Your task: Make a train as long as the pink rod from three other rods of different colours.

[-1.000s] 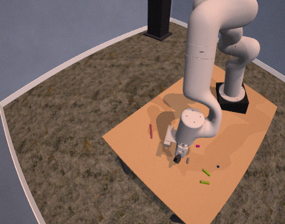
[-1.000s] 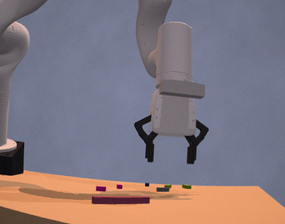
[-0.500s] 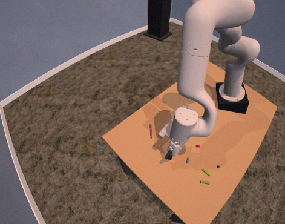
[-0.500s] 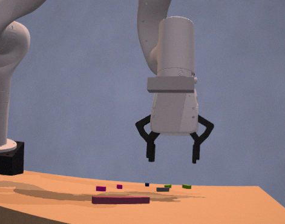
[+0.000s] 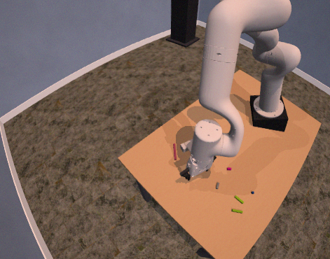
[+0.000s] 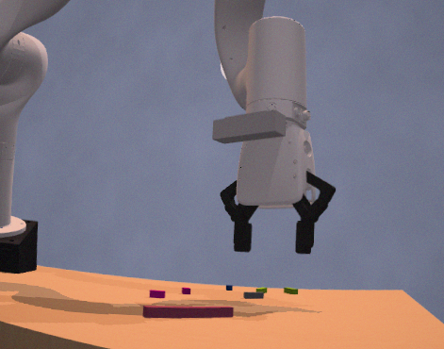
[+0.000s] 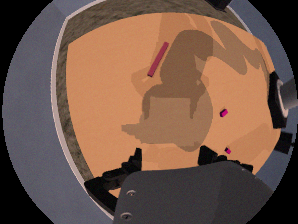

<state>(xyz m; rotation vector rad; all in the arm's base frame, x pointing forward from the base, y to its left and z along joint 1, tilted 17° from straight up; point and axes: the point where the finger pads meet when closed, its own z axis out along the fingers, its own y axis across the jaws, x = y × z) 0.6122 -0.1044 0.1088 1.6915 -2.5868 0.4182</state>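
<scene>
My gripper is now 110 mm past the blue rod, 270 mm to the right of it and 70 mm above it. Round my hand: grey rod (40 mm behind, 110 mm to the left, 70 mm below); pink rod (60 mm behind, 160 mm to the right, 70 mm below).
</scene>
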